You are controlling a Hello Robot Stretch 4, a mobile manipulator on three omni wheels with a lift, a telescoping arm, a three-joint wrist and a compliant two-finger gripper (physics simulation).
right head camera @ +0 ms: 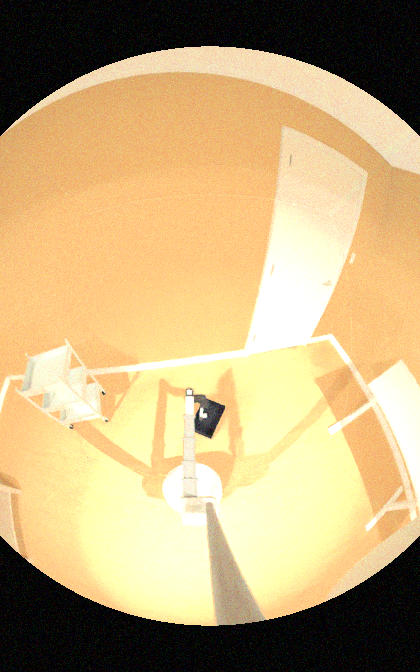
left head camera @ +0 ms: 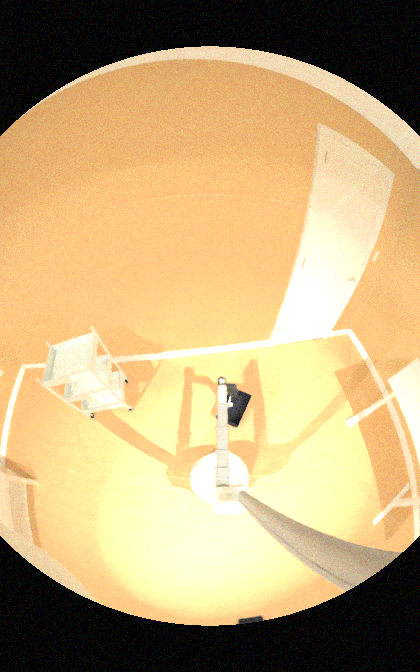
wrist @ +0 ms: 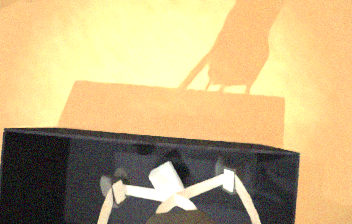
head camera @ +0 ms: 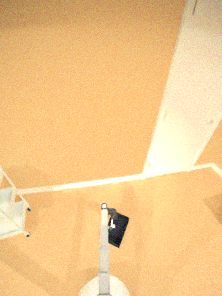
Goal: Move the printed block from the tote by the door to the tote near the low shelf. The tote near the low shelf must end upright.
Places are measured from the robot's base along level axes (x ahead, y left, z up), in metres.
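Pixels of known places: gripper, fingertip midpoint: (wrist: pixel 173 173) (head camera: pixel 112 223).
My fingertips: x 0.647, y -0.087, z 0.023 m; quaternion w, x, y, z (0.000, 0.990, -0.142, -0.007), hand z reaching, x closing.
Note:
For each thing: its top centre in the pictures, then the offset to it from my fingertips.
- door, middle of its top: (head camera: pixel 116 226) dz +0.050, dx -0.049, dy -0.042 m
- printed block, middle of its top: (wrist: pixel 166 183) dz -0.018, dx -0.014, dy -0.013 m
The tote by the door (head camera: pixel 120 232) (left head camera: pixel 240 412) (right head camera: pixel 212 425) (wrist: pixel 35 170) is a black open box, upright on the floor beside the end of my arm. The printed block (wrist: pixel 164 175) is small and white and lies inside it in the wrist view. My gripper (wrist: pixel 173 173) is open, its two fingertips apart on either side of the block, above or inside the tote; their exact height is hard to tell. In the head views the white block and pale finger parts blend together. The tote near the low shelf cannot be identified for certain.
A white door (head camera: pixel 182 110) (left head camera: pixel 330 250) (right head camera: pixel 305 240) is in the wall ahead. A white wheeled cart (left head camera: pixel 75 357) (right head camera: pixel 50 370) stands left by the wall. A white table (left head camera: pixel 410 390) (right head camera: pixel 400 390) stands right. A small dark object (left head camera: pixel 250 620) shows at the bottom edge.

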